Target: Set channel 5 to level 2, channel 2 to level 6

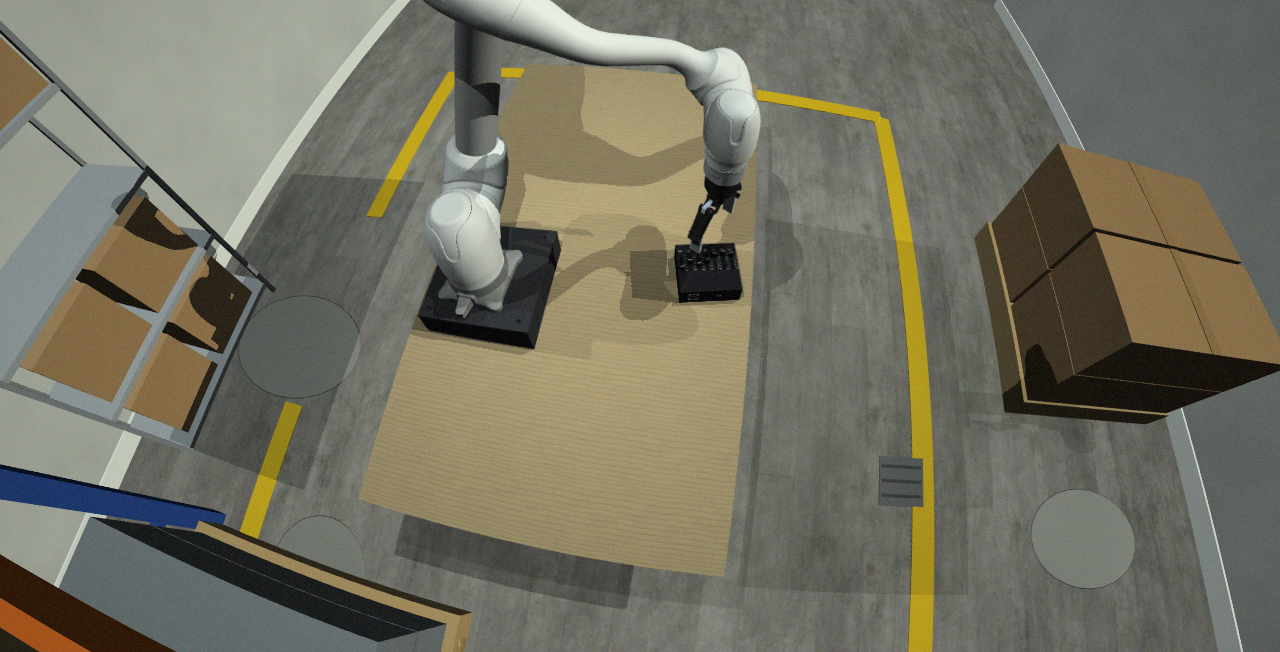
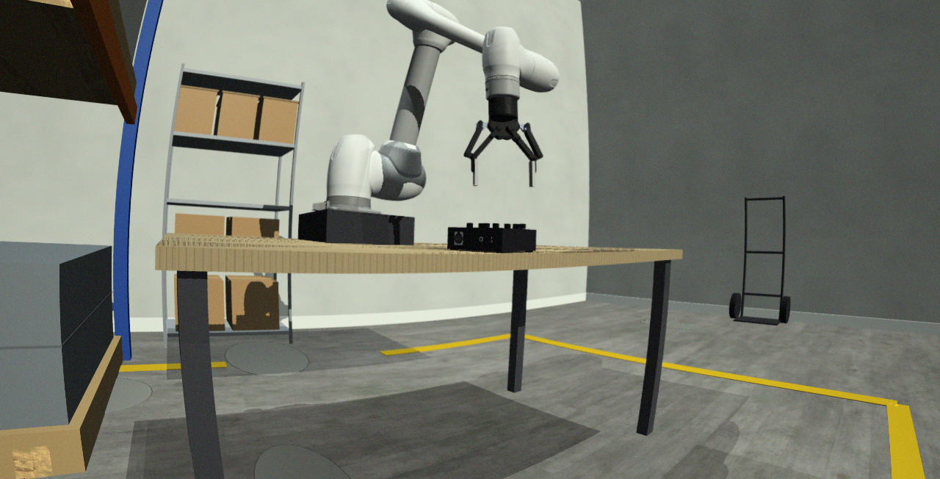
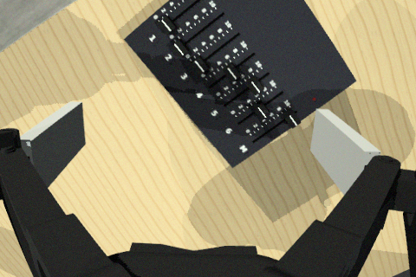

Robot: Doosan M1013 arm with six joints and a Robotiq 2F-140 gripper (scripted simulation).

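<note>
Now: the channel 2 fader cap 11 cm below my hand, 4 cm ahead of it and 1 cm to the left of it. The rest, counted from my hand: fader 3 cap 11 cm below, 2 cm ahead; channel 5 fader cap 11 cm below, 4 cm to the right, 2 cm behind; fader 4 cap 11 cm below, 3 cm to the right.
</note>
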